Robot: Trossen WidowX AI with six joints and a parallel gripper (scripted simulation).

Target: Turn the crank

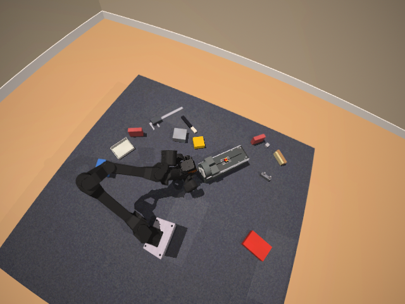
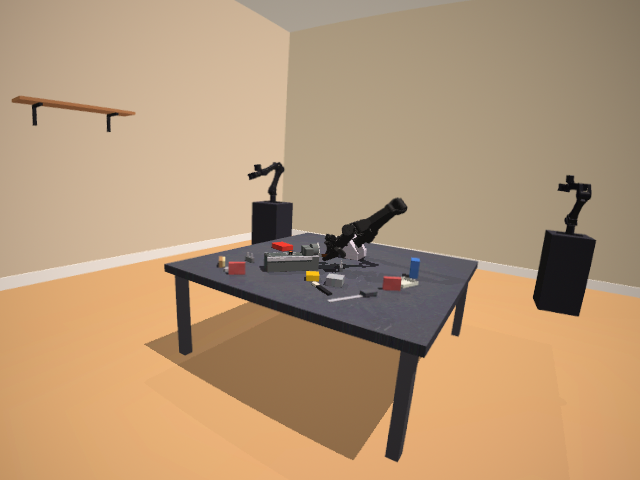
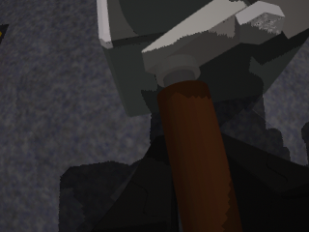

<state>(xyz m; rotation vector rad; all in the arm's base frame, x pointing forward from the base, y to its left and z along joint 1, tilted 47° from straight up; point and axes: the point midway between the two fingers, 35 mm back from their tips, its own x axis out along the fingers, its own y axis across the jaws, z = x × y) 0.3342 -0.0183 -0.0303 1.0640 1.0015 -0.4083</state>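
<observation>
The brown crank handle is 1 cm behind my gripper tip, 1 cm to the left of it and 3 cm above it. From my gripper tip the other things lie so: grey block (19 cm ahead, 15 cm to the left, 3 cm below); then yellow block (19 cm ahead, 4 cm to the left, 3 cm below); then red pointer (10 cm ahead, 13 cm to the right, 4 cm above).
</observation>
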